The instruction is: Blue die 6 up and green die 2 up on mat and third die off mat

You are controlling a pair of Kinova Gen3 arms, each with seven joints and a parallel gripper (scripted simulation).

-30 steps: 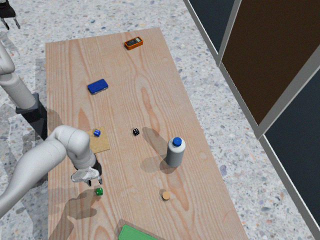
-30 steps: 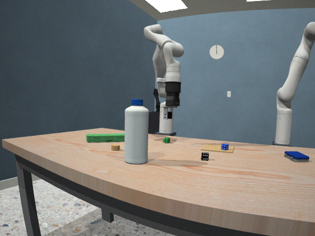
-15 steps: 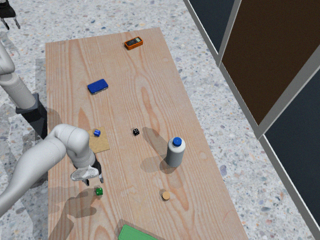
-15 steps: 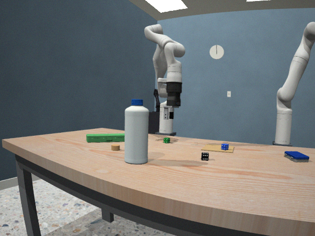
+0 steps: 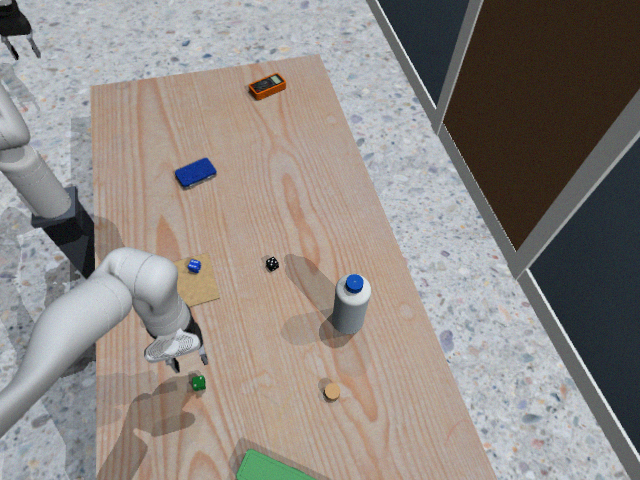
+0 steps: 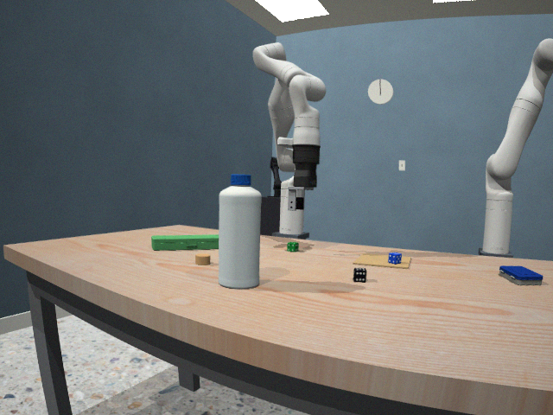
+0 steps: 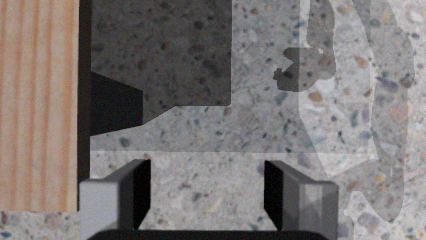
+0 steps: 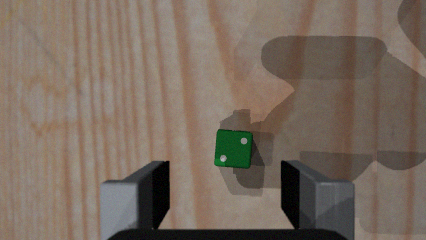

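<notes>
Now: the green die 1 cm behind my right hand, 1 cm to the right of it and 12 cm below it. The rest, counted from my right hand: blue die 1 cm ahead, 29 cm to the left, 12 cm below; then tan mat 1 cm behind, 26 cm to the left, 14 cm below; then wooden disc 28 cm ahead, 9 cm to the right, 13 cm below.
</notes>
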